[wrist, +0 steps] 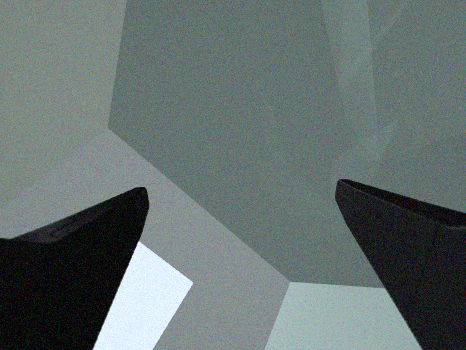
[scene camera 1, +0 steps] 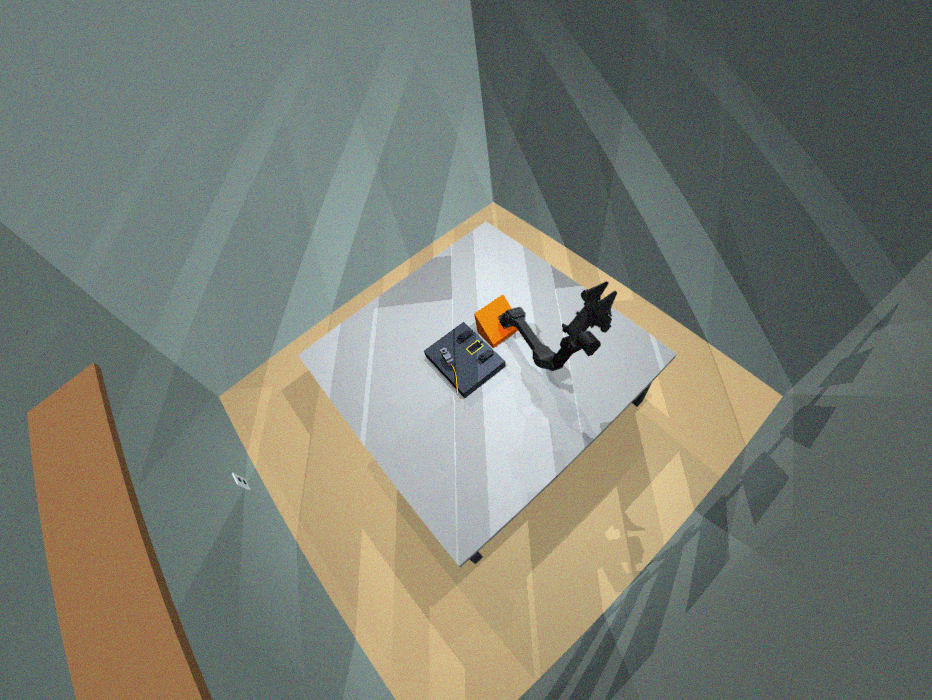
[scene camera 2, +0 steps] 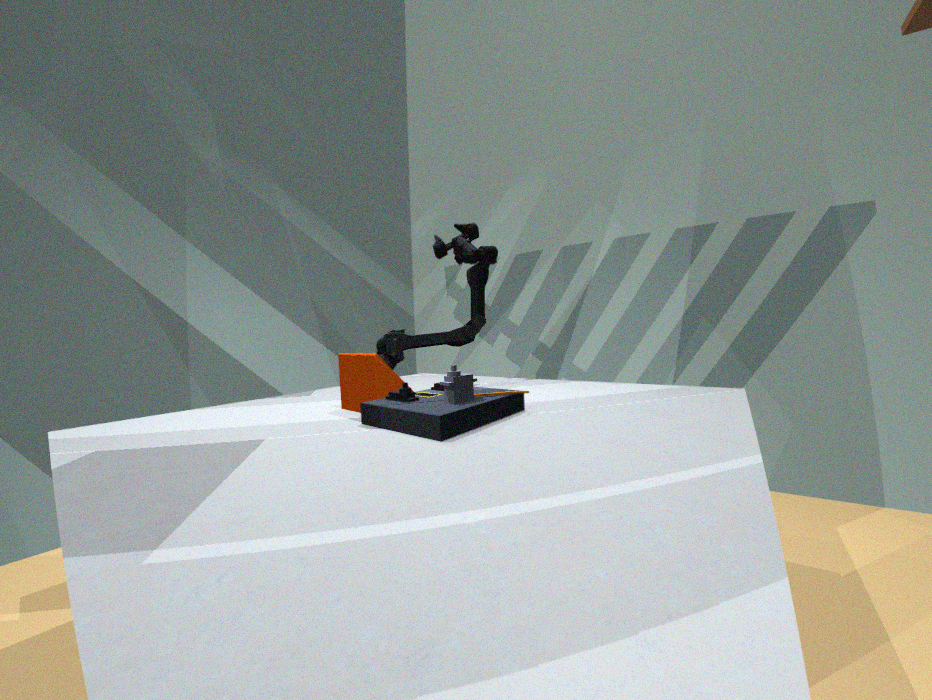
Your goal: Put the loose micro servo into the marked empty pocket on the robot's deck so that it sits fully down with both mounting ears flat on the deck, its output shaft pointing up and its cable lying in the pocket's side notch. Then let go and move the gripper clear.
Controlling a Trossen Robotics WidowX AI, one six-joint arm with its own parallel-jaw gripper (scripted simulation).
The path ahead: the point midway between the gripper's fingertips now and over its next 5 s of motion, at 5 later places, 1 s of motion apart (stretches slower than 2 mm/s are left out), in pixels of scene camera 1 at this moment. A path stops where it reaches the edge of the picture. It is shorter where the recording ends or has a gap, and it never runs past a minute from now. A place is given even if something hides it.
My gripper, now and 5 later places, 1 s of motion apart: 611, 286; 542, 235; 474, 242; 432, 289; 441, 344; 447, 356
